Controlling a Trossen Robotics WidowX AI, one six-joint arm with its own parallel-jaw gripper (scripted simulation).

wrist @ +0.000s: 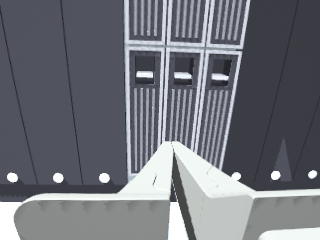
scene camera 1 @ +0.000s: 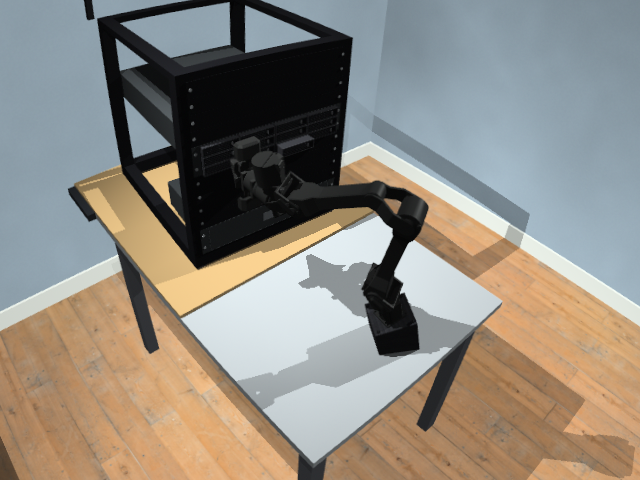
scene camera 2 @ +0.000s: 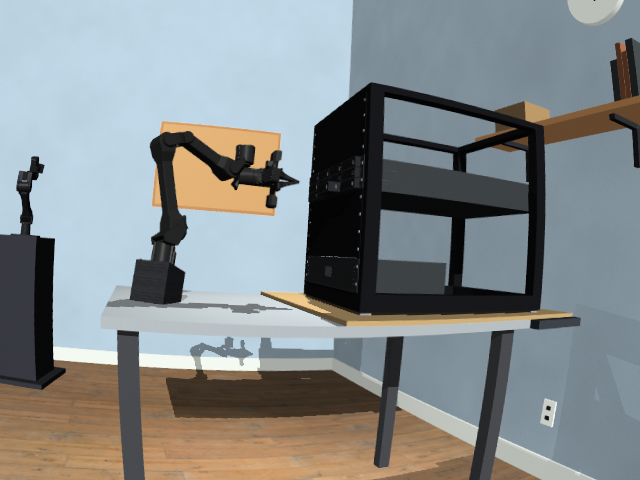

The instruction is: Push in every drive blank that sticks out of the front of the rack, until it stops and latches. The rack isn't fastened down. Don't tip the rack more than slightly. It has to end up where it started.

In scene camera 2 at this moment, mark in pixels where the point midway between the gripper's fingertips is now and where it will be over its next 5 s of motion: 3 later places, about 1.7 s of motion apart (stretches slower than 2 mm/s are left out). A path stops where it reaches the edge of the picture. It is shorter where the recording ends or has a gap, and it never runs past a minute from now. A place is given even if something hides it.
My gripper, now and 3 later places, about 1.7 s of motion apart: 299, 182; 304, 177; 297, 178; 285, 180
